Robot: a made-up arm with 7 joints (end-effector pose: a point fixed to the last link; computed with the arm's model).
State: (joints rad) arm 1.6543 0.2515 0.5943 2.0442 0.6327 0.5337 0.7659
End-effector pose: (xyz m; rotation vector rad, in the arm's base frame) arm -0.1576 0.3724 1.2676 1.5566 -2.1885 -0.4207
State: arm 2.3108 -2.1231 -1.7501 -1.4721 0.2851 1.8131 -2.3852
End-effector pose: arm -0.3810 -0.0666 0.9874 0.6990 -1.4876 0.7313
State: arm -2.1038 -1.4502 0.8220 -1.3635 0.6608 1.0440 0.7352
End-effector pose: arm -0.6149 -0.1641 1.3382 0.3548 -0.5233 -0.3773
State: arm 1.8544 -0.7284 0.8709 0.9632 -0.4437 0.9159 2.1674
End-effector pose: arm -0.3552 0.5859 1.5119 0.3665 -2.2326 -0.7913
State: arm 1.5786 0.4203 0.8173 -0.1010 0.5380 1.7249 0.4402
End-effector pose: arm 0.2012 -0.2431 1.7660 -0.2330 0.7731 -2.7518
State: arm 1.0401 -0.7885 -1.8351 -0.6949 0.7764 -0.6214 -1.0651
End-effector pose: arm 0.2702 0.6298 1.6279 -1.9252 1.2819 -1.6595
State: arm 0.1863 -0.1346 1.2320 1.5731 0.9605 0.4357 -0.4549
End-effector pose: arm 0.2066 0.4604 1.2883 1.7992 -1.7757 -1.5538
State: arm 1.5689 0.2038 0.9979 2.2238 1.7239 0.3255 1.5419
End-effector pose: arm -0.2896 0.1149 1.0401 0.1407 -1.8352 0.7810
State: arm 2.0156 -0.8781 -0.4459 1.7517 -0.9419 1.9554 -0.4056
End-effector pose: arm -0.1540 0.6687 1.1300 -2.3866 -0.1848 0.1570
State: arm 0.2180 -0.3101 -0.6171 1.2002 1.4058 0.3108 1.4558
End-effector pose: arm 0.6599 -0.2229 1.3338 -1.9048 -1.2865 -1.6591
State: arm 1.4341 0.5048 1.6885 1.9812 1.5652 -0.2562 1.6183
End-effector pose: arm -0.3785 -0.1438 1.0151 1.2978 -1.9244 1.4844
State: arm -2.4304 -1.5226 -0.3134 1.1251 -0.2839 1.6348 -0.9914
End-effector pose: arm -0.6945 -0.3714 0.8764 -1.3542 -2.2694 0.6104
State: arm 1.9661 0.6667 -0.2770 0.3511 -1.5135 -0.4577 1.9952
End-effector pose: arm 0.2711 -0.4780 1.8013 2.1807 1.4483 1.3776
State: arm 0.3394 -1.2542 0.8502 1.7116 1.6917 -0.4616 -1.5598
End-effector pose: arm 0.0295 0.5055 0.9330 0.2511 -0.3461 -2.7553
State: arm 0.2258 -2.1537 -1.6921 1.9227 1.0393 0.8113 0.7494
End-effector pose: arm 0.2528 -0.4747 1.1178 1.7329 1.1364 -1.7423
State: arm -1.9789 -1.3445 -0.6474 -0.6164 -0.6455 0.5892 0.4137
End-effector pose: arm -0.0641 -0.6181 1.5783 1.5574 0.9598 -2.5212
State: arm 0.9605 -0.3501 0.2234 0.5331 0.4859 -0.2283 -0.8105
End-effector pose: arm 0.3982 0.4990 1.6604 -2.3634 1.2159 0.8138
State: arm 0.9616 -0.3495 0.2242 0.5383 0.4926 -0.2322 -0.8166
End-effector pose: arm 0.3965 0.5021 1.6571 -2.3758 1.2055 0.8209
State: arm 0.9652 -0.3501 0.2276 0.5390 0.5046 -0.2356 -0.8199
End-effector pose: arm 0.3920 0.5067 1.6549 -2.3879 1.1872 0.8380
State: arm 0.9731 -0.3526 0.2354 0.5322 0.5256 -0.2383 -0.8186
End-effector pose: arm 0.3826 0.5140 1.6545 -2.3996 1.1554 0.8719
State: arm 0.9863 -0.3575 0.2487 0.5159 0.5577 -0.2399 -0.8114
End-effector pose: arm 0.3670 0.5239 1.6566 -2.4101 1.1065 0.9267
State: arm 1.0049 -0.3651 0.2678 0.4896 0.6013 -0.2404 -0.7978
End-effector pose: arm 0.3449 0.5360 1.6615 -2.4188 1.0400 1.0033
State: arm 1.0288 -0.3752 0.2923 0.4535 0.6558 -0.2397 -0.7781
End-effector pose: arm 0.3162 0.5489 1.6696 -2.4247 0.9556 1.1006
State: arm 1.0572 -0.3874 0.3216 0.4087 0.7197 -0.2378 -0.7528
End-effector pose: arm 0.2819 0.5607 1.6810 -2.4268 0.8549 1.2159
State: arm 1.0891 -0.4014 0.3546 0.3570 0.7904 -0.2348 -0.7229
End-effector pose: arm 0.2436 0.5697 1.6954 -2.4243 0.7410 1.3447
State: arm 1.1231 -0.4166 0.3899 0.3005 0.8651 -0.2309 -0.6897
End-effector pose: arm 0.2038 0.5744 1.7122 -2.4165 0.6175 1.4813
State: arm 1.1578 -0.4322 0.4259 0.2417 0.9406 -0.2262 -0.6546
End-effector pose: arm 0.1649 0.5741 1.7307 -2.4032 0.4890 1.6193
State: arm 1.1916 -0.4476 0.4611 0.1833 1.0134 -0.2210 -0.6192
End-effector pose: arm 0.1295 0.5689 1.7498 -2.3850 0.3612 1.7521
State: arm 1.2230 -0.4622 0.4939 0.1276 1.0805 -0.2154 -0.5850
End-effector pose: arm 0.0995 0.5600 1.7682 -2.3628 0.2399 1.8739
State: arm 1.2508 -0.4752 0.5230 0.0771 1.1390 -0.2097 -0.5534
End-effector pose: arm 0.0759 0.5490 1.7851 -2.3386 0.1310 1.9797
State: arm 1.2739 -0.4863 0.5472 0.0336 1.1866 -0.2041 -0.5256
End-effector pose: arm 0.0589 0.5376 1.7993 -2.3147 0.0403 2.0660
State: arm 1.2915 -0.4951 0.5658 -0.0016 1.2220 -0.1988 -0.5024
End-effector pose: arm 0.0481 0.5274 1.8105 -2.2933 -0.0279 2.1313
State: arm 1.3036 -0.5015 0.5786 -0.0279 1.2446 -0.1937 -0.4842
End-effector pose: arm 0.0425 0.5195 1.8185 2.2644 0.0711 -2.1650
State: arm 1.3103 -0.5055 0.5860 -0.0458 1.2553 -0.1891 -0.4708
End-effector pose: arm 0.0411 0.5141 1.8236 2.2388 0.0903 -2.1778
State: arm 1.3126 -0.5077 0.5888 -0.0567 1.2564 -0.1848 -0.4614
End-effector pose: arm 0.0427 0.5109 1.8264 2.2287 0.0901 -2.1867
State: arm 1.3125 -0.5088 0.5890 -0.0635 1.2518 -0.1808 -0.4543
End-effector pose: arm 0.0460 0.5091 1.8278 2.2278 0.0788 -2.1933
